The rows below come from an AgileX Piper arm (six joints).
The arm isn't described. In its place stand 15 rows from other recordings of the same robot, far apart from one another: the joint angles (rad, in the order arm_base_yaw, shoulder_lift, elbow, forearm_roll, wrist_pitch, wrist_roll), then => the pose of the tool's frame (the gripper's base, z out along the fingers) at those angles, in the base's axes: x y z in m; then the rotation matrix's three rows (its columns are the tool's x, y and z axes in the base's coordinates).
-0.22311 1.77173 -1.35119 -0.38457 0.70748 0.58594 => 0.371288, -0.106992, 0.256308; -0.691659, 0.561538, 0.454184; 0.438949, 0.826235, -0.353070; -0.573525, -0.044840, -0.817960
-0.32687 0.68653 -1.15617 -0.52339 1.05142 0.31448 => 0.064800, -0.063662, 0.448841; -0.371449, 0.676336, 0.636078; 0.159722, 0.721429, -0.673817; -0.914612, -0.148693, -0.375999
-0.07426 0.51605 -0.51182 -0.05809 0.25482 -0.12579 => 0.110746, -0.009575, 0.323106; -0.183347, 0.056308, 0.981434; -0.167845, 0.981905, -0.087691; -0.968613, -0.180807, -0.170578
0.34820 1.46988 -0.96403 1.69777 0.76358 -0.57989 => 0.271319, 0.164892, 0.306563; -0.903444, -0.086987, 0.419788; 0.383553, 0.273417, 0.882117; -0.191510, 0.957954, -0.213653
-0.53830 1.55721 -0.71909 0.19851 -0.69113 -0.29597 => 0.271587, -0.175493, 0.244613; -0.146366, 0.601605, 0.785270; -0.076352, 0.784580, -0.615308; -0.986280, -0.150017, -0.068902
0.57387 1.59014 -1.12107 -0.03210 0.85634 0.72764 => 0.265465, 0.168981, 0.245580; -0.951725, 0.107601, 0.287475; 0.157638, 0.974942, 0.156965; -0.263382, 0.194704, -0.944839
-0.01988 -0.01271 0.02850 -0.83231 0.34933 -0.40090 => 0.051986, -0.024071, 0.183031; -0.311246, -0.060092, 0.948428; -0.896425, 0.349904, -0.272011; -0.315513, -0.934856, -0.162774
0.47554 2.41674 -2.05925 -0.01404 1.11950 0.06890 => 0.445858, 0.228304, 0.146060; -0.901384, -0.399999, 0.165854; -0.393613, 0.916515, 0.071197; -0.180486, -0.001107, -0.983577
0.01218 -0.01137 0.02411 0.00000 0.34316 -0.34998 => 0.053328, 0.000650, 0.174823; -0.245187, -0.102460, 0.964046; -0.345891, 0.938201, 0.011743; -0.905673, -0.330576, -0.265475
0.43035 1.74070 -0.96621 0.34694 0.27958 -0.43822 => 0.311078, 0.152194, 0.178966; -0.687649, -0.538997, 0.486438; -0.429114, 0.842159, 0.326540; -0.585662, 0.015807, -0.810401
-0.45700 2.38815 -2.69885 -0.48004 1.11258 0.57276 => 0.450174, -0.263359, 0.354335; -0.285484, 0.840887, 0.459791; 0.484734, 0.540559, -0.687626; -0.826760, 0.026570, -0.561928
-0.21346 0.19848 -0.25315 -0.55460 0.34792 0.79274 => 0.059376, -0.029588, 0.259747; -0.047513, 0.408469, 0.911535; 0.274333, 0.882810, -0.381298; -0.960460, 0.231948, -0.154001
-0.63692 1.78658 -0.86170 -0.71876 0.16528 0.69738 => 0.262663, -0.206572, 0.144726; -0.669032, 0.631297, 0.392250; 0.476891, 0.769422, -0.424929; -0.570062, -0.097231, -0.815828
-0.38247 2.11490 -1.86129 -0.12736 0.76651 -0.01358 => 0.446434, -0.188233, 0.252176; -0.783254, 0.340067, 0.520449; 0.201958, 0.930912, -0.304329; -0.587985, -0.133258, -0.797820
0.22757 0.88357 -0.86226 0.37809 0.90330 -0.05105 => 0.149959, 0.061808, 0.341676; -0.765193, -0.272758, 0.583166; 0.008368, 0.901527, 0.432641; -0.643747, 0.335934, -0.687560
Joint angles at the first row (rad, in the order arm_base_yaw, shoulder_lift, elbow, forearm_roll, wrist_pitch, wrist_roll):
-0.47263 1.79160 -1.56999 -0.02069 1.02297 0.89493
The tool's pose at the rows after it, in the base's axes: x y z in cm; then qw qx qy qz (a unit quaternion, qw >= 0):
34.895, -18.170, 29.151, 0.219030, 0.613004, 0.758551, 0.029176
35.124, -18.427, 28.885, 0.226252, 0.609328, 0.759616, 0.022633
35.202, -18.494, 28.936, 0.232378, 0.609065, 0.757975, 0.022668
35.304, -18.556, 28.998, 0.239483, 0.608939, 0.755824, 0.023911
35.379, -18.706, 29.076, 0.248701, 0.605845, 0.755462, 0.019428
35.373, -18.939, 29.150, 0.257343, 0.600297, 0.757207, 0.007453
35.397, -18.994, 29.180, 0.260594, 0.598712, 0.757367, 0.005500
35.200, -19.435, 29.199, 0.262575, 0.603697, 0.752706, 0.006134
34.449, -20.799, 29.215, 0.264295, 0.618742, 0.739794, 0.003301
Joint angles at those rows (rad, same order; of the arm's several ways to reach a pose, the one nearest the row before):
-0.47264 1.80479 -1.56999 -0.03872 0.97903 0.90105
-0.47264 1.81377 -1.57003 -0.05606 0.95836 0.90106
-0.47264 1.81377 -1.57003 -0.05983 0.94611 0.90458
-0.47264 1.81376 -1.57001 -0.06166 0.93136 0.90834
-0.47263 1.81378 -1.57002 -0.07630 0.91473 0.91036
-0.47262 1.81376 -1.57001 -0.10668 0.90240 0.91226
-0.47262 1.81376 -1.57000 -0.11253 0.89662 0.91226
-0.48538 1.81377 -1.57001 -0.10864 0.89172 0.91225
-0.52491 1.81376 -1.57000 -0.10436 0.88748 0.91225

